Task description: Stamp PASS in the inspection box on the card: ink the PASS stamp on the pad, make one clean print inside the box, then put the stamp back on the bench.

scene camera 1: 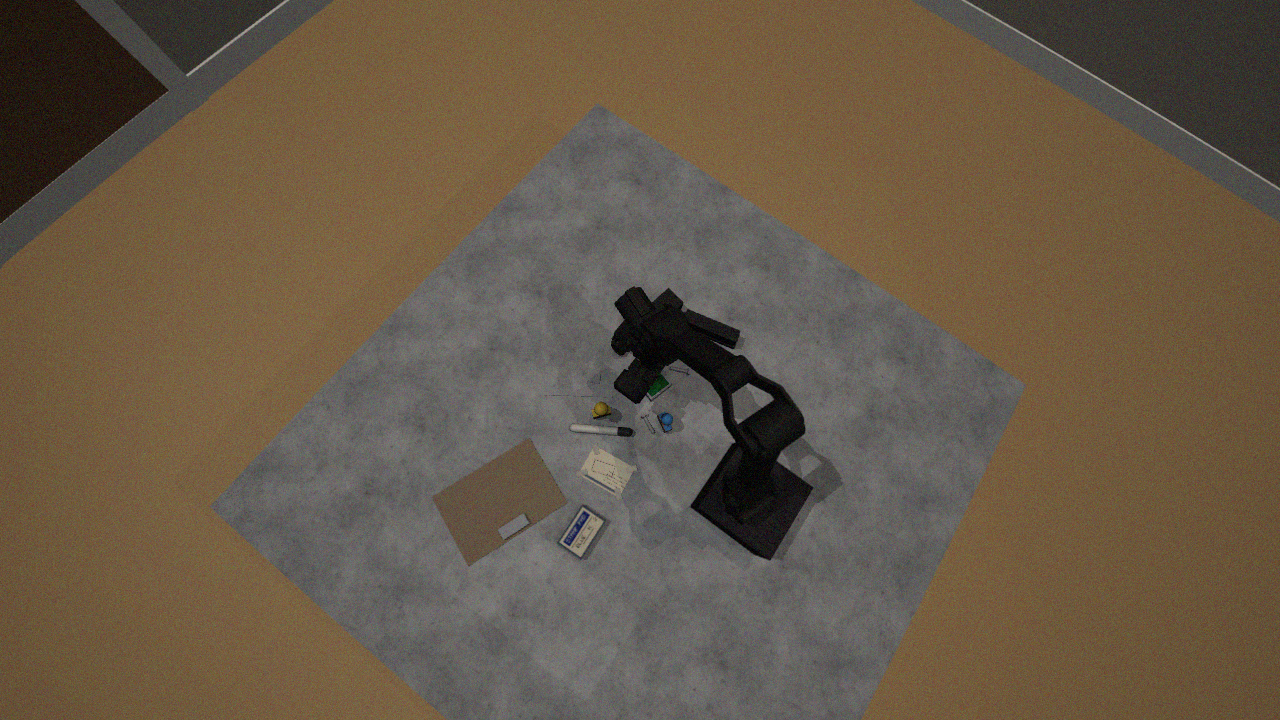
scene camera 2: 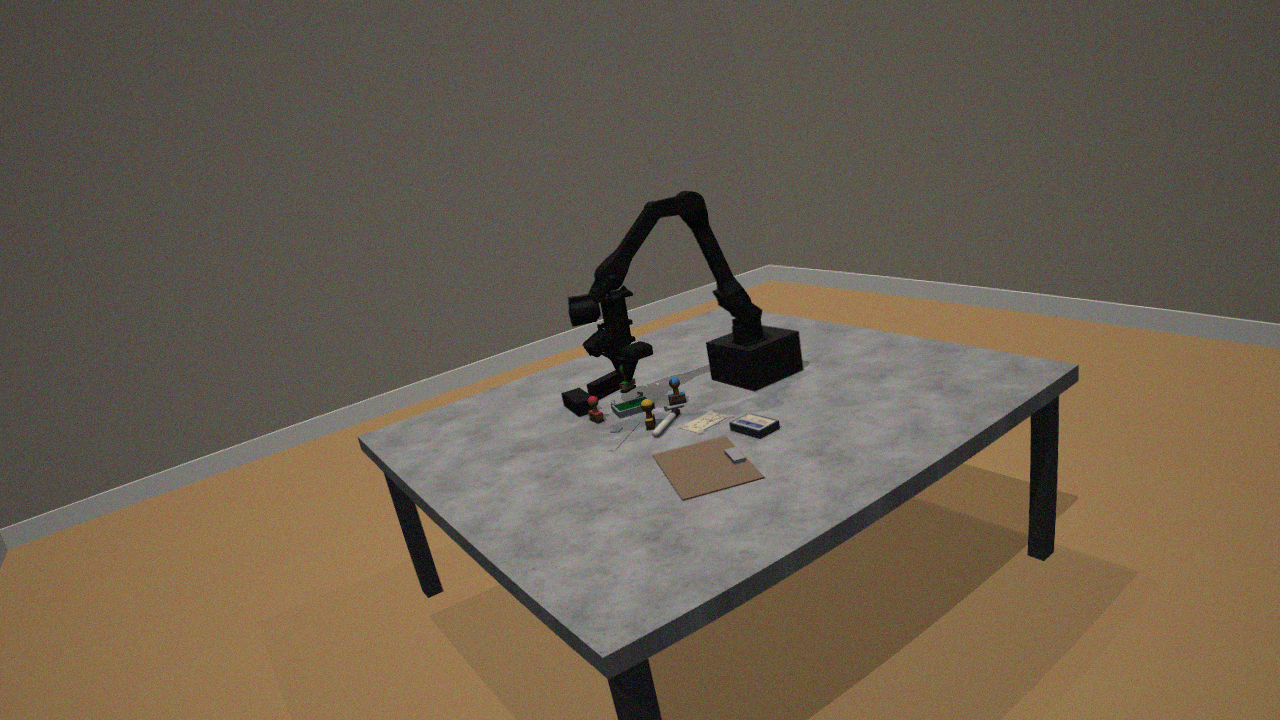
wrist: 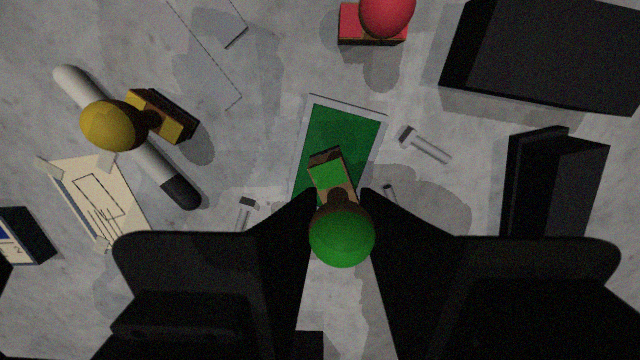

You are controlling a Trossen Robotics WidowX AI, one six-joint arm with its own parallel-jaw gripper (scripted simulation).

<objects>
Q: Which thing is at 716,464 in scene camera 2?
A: A cardboard sheet.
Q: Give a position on a yellow-knobbed stamp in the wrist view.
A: At 114,125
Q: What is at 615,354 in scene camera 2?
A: The gripper.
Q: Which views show the cardboard sheet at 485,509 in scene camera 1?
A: Scene camera 1 and scene camera 2 only.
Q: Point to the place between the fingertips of the gripper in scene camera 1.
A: At 650,368
</objects>
